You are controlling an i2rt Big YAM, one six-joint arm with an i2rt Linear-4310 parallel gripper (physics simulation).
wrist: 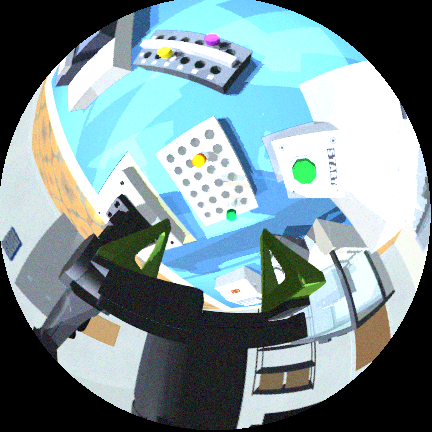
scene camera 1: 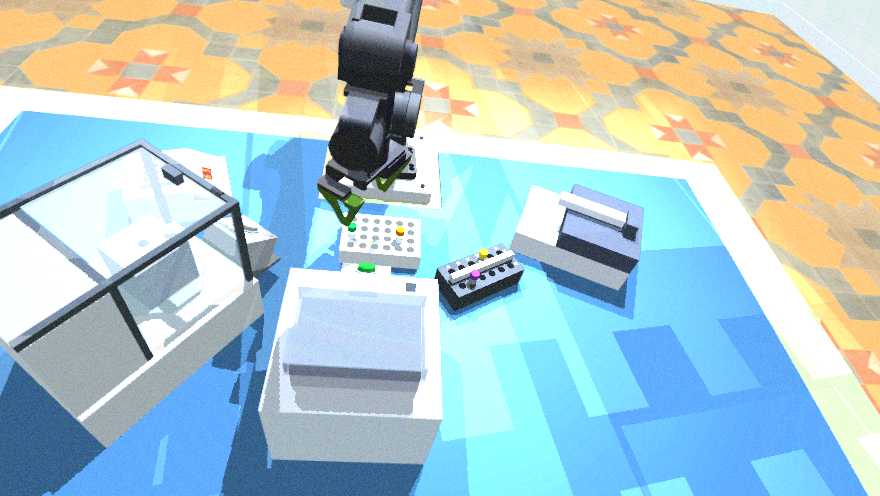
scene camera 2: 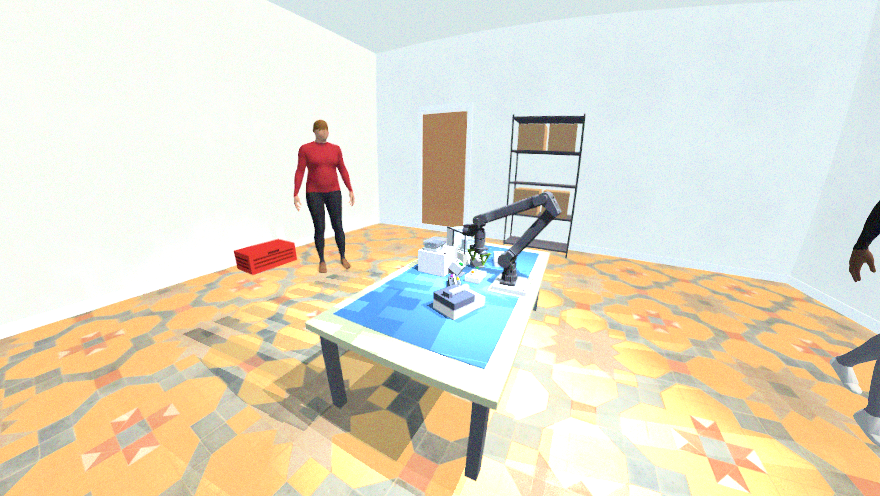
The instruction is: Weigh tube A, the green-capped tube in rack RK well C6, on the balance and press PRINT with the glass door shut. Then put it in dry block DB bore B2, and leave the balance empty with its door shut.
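Frame: origin at the arm's base, x ahead, y left, z up, level; metres.
Where they show: gripper, fingertip midpoint: (wrist: 214,228) (scene camera 1: 364,206) (scene camera 2: 478,262); arm's base, origin of the base link: (wrist: 132,222) (scene camera 2: 508,281).
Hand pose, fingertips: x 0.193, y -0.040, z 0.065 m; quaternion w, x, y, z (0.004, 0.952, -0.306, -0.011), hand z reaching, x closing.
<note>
Each offset is from my fingertips to the top centre of the thing. "pt": to the spot under its first point.
Tube A, the green-capped tube @(dz -0.033, dx +0.008, dy -0.017 m) (scene camera 1: 351,227) (wrist: 231,215), stands in a corner well of the white rack @(dz -0.058, dx +0.002, dy +0.031 m) (scene camera 1: 380,257) (wrist: 212,125). My gripper (scene camera 1: 366,204) (scene camera 2: 478,262) (wrist: 214,228) is open and empty, above the rack's green-capped end, with its fingertips apart from the cap. The glass-walled balance @(pt dz +0.056, dx +0.139, dy -0.148 m) (scene camera 1: 242,246) stands at the left in scene camera 1; its door's state is hard to tell through the glass. The black two-row block @(dz -0.040, dx +0.074, dy +0.187 m) (scene camera 1: 457,300) (wrist: 227,84), apparently dry block DB, holds a yellow-capped tube @(dz -0.031, dx +0.056, dy +0.188 m) (scene camera 1: 483,253) (wrist: 164,52) and a purple-capped tube @(dz -0.031, dx +0.100, dy +0.168 m) (scene camera 1: 475,274) (wrist: 212,39).
An orange-capped tube @(dz -0.033, dx +0.013, dy +0.059 m) (scene camera 1: 399,231) (wrist: 199,160) shares the rack. A green START button @(dz -0.013, dx +0.104, dy +0.005 m) (scene camera 1: 366,267) (wrist: 304,171) sits between the rack and a large white lidded machine @(dz +0.102, dx +0.216, dy -0.003 m) (scene camera 1: 351,437). A white and dark device @(dz +0.014, dx -0.021, dy +0.377 m) (scene camera 1: 597,237) (scene camera 2: 456,301) stands at the right. A white box with a red mark @(dz -0.018, dx -0.091, dy -0.297 m) (wrist: 237,284) is near the balance.
</note>
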